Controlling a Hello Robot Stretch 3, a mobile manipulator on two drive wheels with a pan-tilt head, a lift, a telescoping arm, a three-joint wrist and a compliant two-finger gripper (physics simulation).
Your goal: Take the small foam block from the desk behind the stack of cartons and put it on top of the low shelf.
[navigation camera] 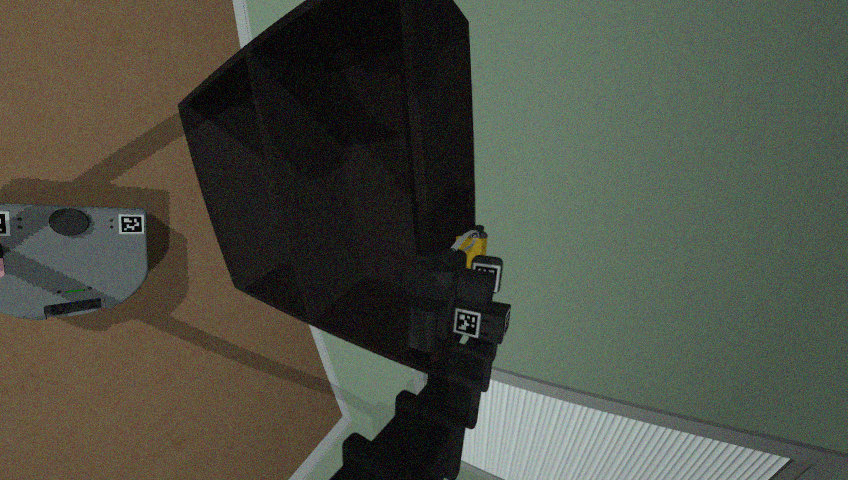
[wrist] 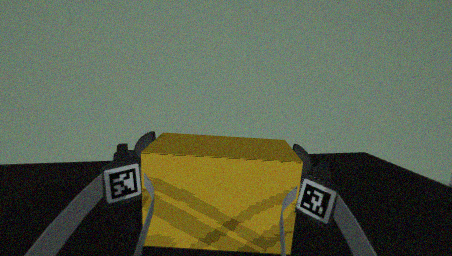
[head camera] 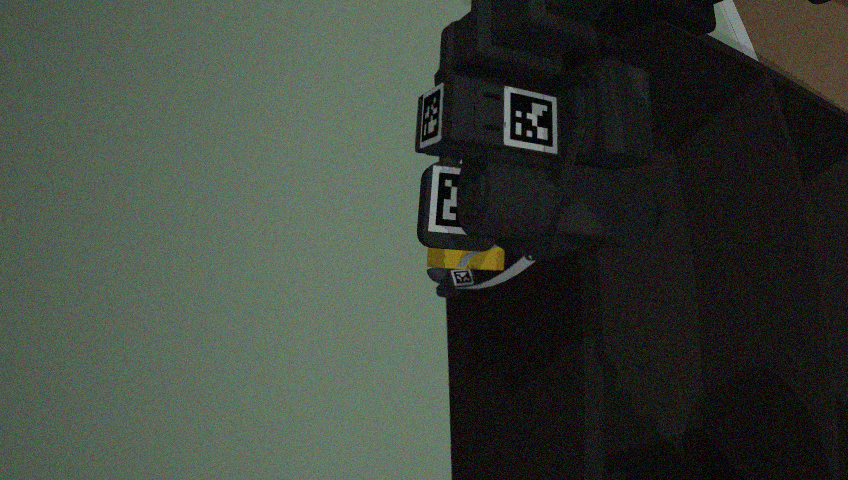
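Pixels of known places: robot's base, origin of the base link: point(navigation camera: 71, 220).
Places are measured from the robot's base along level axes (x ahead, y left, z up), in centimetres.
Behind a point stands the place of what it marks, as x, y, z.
Observation:
The yellow foam block point(head camera: 489, 259) @[1.6, -53.3, 107.6] point(navigation camera: 477, 248) @[0.4, -53.3, 111.1] point(wrist: 220, 200) is at the wall-side edge of the dark desk point(head camera: 523, 368) @[10.9, -47.5, 106.0] point(navigation camera: 339, 208) @[8.1, -59.7, 61.2] point(wrist: 30, 190). My gripper point(head camera: 443, 267) point(navigation camera: 479, 239) @[-1.8, -58.2, 110.3] point(wrist: 222, 156) @[-1.8, -58.2, 110.3] is shut on the block, with one fingertip against each side in the wrist view. The gripper body hides part of the block in the head and navigation views. The block's underside is hidden, so I cannot tell whether it touches the desk top. The cartons do not show, and I cannot make out the low shelf.
A green wall point(head camera: 208, 237) @[1.4, -73.0, 134.9] point(navigation camera: 654, 178) @[18.7, -67.7, 147.1] point(wrist: 225, 65) rises close behind the desk. A white slatted panel point(navigation camera: 595, 434) @[-66.3, -93.5, 151.8] is at the lower right of the navigation view. My grey base point(navigation camera: 89, 255) @[-9.2, -3.5, 16.0] stands on the brown floor point(navigation camera: 77, 386) @[-55.4, 3.1, 0.0] at the left.

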